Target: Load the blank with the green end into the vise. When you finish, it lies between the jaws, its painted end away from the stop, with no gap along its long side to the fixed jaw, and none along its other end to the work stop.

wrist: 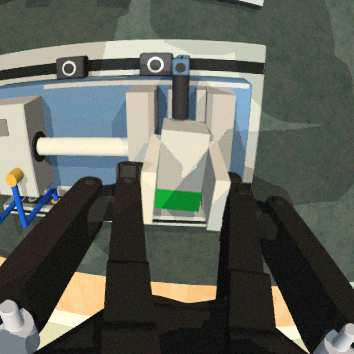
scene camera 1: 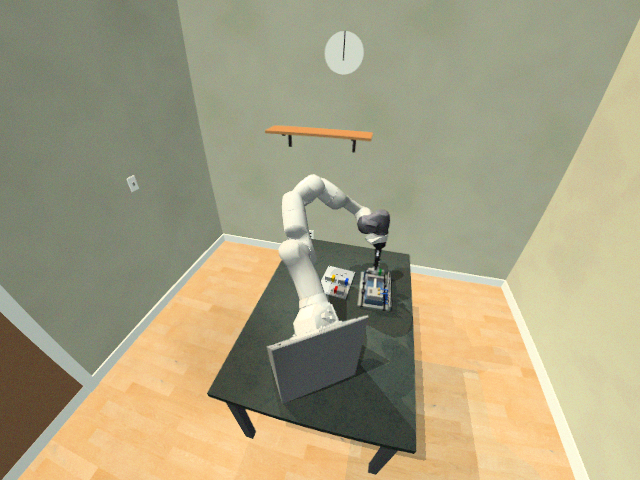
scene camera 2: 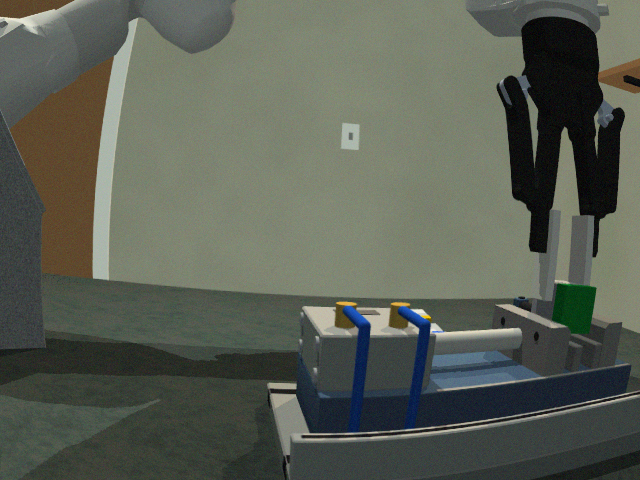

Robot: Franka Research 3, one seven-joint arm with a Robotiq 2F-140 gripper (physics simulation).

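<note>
The grey blank (wrist: 184, 155) has a green end (scene camera 1: 380, 271) (scene camera 2: 573, 308) (wrist: 178, 199) pointing away from the work stop (wrist: 180, 97). My gripper (scene camera 2: 564, 276) (wrist: 181, 156) is shut on it, with pale finger pads along its long sides. The blank is over the slot between the moving jaw (scene camera 2: 537, 338) (wrist: 141, 120) and the fixed jaw (scene camera 2: 610, 341) (wrist: 221, 112). Its other end appears close to the stop's tip; contact is unclear. The green end rises above the jaw tops in scene camera 2. The gap to the fixed jaw and the seating underneath are hard to tell.
The blue vise bed (scene camera 2: 465, 400) (wrist: 85, 115) sits in a pale rail frame (scene camera 2: 465, 444). Blue bent handles (scene camera 2: 360, 377) stand at the vise's screw end. A white tray (scene camera 1: 330, 270) with yellow-, blue- and red-ended pieces lies beside the vise. A grey panel (scene camera 1: 320, 361) stands near the arm's base.
</note>
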